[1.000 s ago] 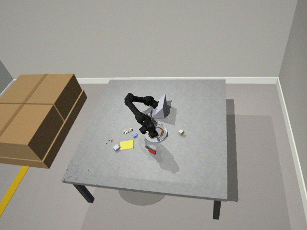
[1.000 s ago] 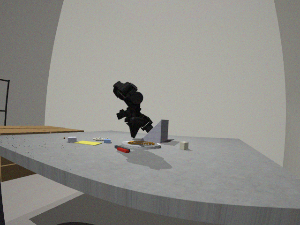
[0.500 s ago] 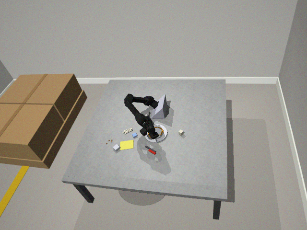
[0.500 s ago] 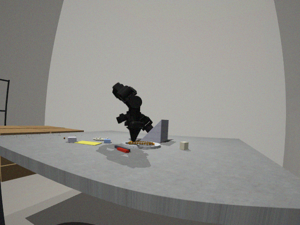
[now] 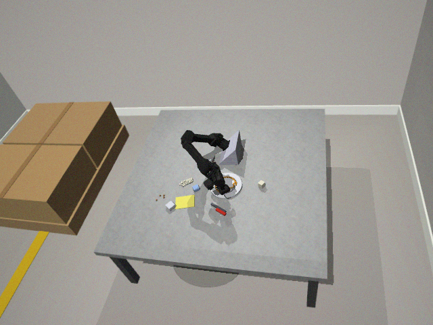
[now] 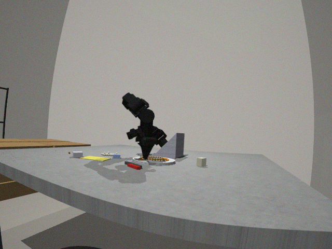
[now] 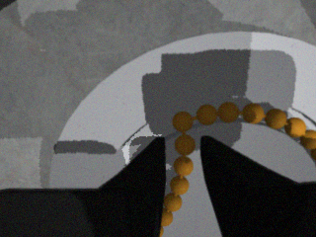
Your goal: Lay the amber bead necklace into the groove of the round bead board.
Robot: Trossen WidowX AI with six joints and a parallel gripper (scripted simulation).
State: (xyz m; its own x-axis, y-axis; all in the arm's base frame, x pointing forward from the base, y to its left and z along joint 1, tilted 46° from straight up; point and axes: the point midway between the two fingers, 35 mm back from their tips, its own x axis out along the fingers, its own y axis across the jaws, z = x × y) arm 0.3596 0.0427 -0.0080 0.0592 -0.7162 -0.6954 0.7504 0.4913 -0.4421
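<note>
The round bead board lies 5 cm behind my gripper tip, 2 cm to the left of it and 1 cm below it. From my gripper tip the other things lie so: blue cube 1 cm behind, 17 cm to the right, 1 cm below; then yellow sheet 10 cm ahead, 21 cm to the right, 1 cm below; then red-handled tool 13 cm ahead, 2 cm to the left, 1 cm below.
</note>
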